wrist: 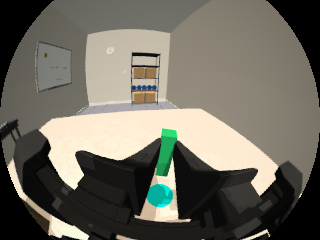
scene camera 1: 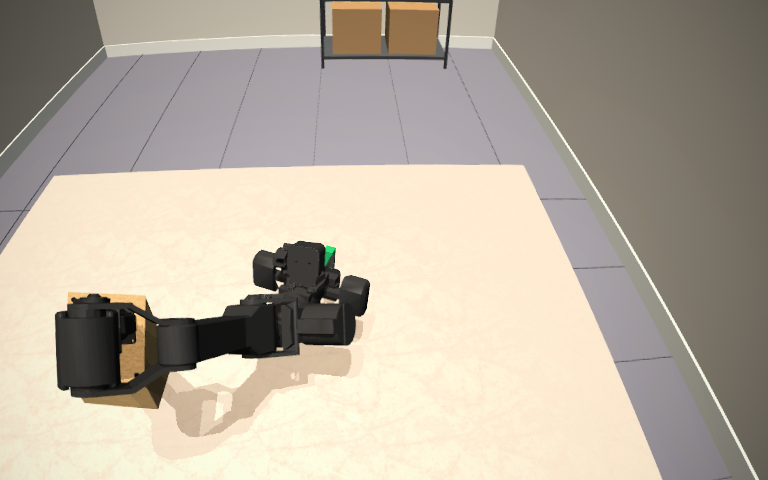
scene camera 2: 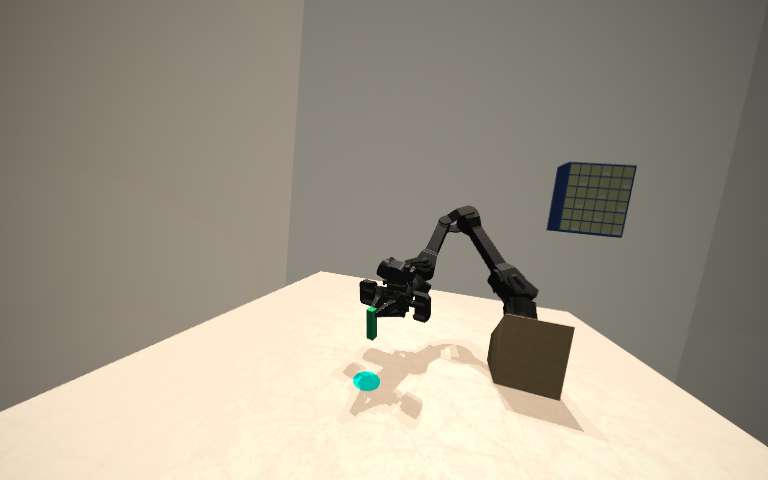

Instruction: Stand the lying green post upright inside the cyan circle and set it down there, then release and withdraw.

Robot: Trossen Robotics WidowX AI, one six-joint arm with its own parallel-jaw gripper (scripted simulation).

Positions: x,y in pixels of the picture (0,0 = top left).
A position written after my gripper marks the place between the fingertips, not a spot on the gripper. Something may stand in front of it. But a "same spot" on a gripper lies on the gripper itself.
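My gripper is visible in scene camera 2 [371,314], in scene camera 1 and in the wrist view. On the gripper, [wrist: 212,197] and [scene camera 1: 324,271] are the same spot.
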